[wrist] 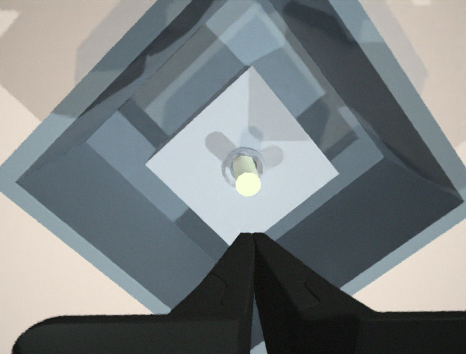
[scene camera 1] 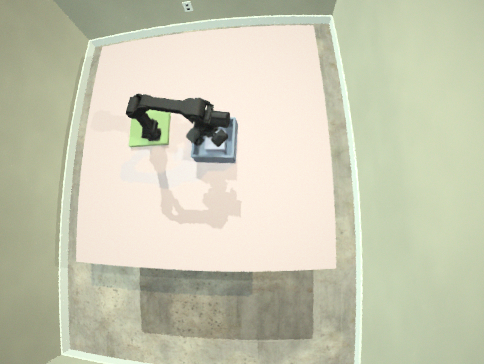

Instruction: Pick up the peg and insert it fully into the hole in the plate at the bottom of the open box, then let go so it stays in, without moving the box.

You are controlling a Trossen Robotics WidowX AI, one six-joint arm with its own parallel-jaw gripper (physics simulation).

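Where they show: gripper, fingertip midpoint: (wrist: pixel 251 244) (scene camera 1: pixel 211 133); arm's base, link origin: (scene camera 1: pixel 154 134).
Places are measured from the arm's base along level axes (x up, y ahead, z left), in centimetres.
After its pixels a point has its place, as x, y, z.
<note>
The pale yellow peg (wrist: pixel 247 181) @(6.3, 31.5, -4.8) stands in the ringed hole of the light grey plate (wrist: pixel 190 170) @(3.3, 34.3, -6.9) (scene camera 1: pixel 216 146) @(3.5, 32.6, -8.0), its upper part sticking up above the plate; how deep it sits cannot be told. The plate lies at the bottom of the open blue-grey box (wrist: pixel 90 200) @(4.1, 40.1, -10.0) (scene camera 1: pixel 215 159) @(3.6, 32.4, -14.1). My gripper (wrist: pixel 251 244) @(12.9, 31.8, -5.1) is shut and empty, its fingertips together. In the wrist view the tips show just below the plate's lower corner, apart from the peg. In the scene view my gripper is over the box, and the peg cannot be made out.
The arm reaches over from its green base plate (scene camera 1: pixel 135 138) @(0.0, -10.6, -1.5), left of the box, on the pale pink table top (scene camera 1: pixel 280 210) @(-2.5, 61.5, -36.0). The box walls rise around the plate on all sides. Shadows of the arm fall on the table and inside the box.
</note>
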